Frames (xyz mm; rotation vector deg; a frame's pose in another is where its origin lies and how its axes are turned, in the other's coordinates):
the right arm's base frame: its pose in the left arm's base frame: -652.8 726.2 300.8 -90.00 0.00 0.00
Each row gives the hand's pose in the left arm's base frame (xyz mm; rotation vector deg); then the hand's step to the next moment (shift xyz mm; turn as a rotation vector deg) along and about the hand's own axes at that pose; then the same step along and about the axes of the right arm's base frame.
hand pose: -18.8 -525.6 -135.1 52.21 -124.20 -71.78
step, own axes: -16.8 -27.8 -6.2 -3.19 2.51 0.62
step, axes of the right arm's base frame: 24.0 22.7 -1.1 0.93 -1.69 3.62
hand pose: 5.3 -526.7 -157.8 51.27 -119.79 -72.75
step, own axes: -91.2 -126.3 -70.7 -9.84 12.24 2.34
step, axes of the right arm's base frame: 142.7 93.6 -12.3 1.38 -9.10 12.94
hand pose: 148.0 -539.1 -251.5 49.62 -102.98 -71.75
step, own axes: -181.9 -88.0 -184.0 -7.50 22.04 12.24
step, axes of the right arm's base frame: 256.3 80.1 50.7 -9.38 -16.70 18.03
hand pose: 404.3 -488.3 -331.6 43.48 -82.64 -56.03
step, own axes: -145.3 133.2 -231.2 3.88 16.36 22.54
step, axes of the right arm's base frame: 256.7 -48.2 155.2 -21.35 -16.97 6.87
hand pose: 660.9 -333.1 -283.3 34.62 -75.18 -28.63
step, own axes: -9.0 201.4 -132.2 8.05 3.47 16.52
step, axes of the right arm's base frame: 128.3 -108.0 173.2 -14.66 -10.60 -4.73
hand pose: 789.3 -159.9 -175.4 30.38 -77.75 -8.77
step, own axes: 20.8 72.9 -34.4 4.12 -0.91 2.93
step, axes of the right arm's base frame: 23.2 -47.0 64.7 -1.70 -3.59 -3.26
